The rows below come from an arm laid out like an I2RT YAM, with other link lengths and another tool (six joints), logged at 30 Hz.
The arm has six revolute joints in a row. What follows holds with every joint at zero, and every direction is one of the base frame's.
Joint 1 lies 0.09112 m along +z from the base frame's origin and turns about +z.
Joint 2 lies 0.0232 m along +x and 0.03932 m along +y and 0.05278 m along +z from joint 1 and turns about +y.
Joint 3 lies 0.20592 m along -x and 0.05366 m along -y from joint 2 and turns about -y.
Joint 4 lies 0.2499 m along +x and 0.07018 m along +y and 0.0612 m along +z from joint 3 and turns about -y.
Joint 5 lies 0.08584 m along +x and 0.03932 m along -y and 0.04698 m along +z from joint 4 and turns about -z.
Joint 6 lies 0.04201 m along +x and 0.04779 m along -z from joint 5 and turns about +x.
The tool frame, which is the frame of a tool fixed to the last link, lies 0.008 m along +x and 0.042 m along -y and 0.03 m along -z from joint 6; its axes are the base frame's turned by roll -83.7, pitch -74.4 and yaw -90 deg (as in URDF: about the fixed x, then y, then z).
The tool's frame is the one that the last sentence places.
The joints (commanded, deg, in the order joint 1, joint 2, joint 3, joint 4, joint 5, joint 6), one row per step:
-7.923, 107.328, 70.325, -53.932, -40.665, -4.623
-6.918, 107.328, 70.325, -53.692, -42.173, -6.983
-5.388, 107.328, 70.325, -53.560, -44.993, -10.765
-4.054, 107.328, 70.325, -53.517, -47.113, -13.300
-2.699, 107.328, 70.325, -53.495, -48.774, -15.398
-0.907, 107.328, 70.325, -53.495, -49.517, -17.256
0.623, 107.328, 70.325, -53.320, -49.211, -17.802
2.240, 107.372, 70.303, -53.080, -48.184, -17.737
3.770, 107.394, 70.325, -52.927, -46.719, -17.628
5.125, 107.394, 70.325, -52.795, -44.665, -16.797
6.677, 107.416, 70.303, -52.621, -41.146, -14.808
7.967, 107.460, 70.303, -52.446, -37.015, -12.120
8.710, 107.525, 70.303, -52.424, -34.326, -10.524
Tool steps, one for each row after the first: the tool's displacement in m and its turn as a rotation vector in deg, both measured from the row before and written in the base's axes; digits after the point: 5 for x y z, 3 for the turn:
0.00296, 0.00577, -0.00086, 1.287, -1.984, 2.753
0.00398, 0.00975, -0.00109, 2.539, -3.030, 4.238
0.00247, 0.00868, -0.00058, 1.975, -2.038, 3.073
0.00182, 0.00855, -0.00039, 1.577, -1.676, 2.745
0.00119, 0.00995, -0.00035, 0.709, -1.428, 3.001
0.00036, 0.00762, -0.00021, -0.305, -0.589, 1.888
-0.00034, 0.00732, -0.00045, -1.024, -0.151, 1.578
-0.00047, 0.00634, -0.00014, -1.459, -0.149, 1.458
-0.00115, 0.00477, 0.00007, -2.083, 0.302, 0.772
-0.00219, 0.00418, 0.00025, -3.621, 0.857, 0.082
-0.00237, 0.00224, 0.00069, -4.284, 1.026, -0.822
-0.00158, 0.00096, 0.00044, -2.793, 0.575, -0.571

